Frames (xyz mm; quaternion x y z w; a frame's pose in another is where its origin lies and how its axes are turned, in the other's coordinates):
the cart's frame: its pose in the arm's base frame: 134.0 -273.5 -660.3 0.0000 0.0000 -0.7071 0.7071
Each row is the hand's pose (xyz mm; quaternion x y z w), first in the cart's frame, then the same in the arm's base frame.
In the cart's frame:
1: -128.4 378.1 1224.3 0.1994 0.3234 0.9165 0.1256
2: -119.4 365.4 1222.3 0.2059 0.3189 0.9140 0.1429
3: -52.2 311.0 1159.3 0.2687 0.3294 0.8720 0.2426
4: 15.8 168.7 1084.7 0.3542 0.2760 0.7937 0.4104
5: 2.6 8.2 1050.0 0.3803 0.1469 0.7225 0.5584
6: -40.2 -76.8 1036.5 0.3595 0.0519 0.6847 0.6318
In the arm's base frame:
1: 512.1 -145.1 564.0 0.3697 0.0877 0.5592 0.7368
2: 499.4 -154.1 562.0 0.3711 0.0799 0.5453 0.7474
3: 445.0 -221.3 499.0 0.4229 0.0429 0.4451 0.7882
4: 302.7 -289.3 424.4 0.4456 -0.0553 0.2710 0.8514
5: 142.2 -276.1 389.7 0.3728 -0.1650 0.1160 0.9057
6: 57.2 -233.3 376.2 0.2909 -0.2175 0.0374 0.9309

